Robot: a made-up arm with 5 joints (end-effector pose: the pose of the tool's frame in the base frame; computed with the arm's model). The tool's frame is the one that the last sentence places. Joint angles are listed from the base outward.
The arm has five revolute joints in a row. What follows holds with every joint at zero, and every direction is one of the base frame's.
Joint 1 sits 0.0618 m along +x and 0.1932 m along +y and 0.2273 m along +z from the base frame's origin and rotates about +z.
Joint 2 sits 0.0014 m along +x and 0.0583 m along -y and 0.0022 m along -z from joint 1 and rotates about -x.
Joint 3 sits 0.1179 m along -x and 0.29 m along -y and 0.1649 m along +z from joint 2 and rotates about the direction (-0.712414, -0.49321, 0.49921).
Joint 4 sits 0.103 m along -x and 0.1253 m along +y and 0.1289 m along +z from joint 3 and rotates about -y.
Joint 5 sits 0.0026 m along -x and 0.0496 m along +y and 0.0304 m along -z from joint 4 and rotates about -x.
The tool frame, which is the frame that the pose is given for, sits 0.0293 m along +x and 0.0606 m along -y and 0.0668 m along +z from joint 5; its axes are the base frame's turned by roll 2.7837, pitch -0.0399 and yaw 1.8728 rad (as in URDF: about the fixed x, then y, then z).
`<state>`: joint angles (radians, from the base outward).
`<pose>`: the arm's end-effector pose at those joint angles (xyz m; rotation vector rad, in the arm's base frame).
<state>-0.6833 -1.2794 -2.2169 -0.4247 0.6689</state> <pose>-0.1906 -0.1232 -0.1936 -0.1474 -0.3416 -1.3813</pose>
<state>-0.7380 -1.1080 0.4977 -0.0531 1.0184</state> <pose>-0.3498 0.1505 0.2695 2.0998 1.3497 0.0458</pose>
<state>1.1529 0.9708 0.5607 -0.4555 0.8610</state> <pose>-0.1177 -0.0103 0.4229 -0.4226 1.0729 -0.6884</pose>
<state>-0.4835 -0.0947 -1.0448 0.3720 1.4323</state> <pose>-0.1019 -0.1158 0.6443 2.5450 1.5671 -0.9353</pose>
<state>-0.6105 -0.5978 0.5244 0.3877 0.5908</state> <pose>-0.3532 0.1238 0.3735 1.6721 1.2453 0.1844</pose>
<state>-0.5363 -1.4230 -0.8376 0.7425 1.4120</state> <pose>-0.2575 -0.2415 0.0979 -2.5034 -1.1096 -0.5130</pose>
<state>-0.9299 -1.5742 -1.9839 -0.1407 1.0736</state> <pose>-0.1824 -0.0491 -0.2596 -0.5719 -0.7774 -1.6829</pose>
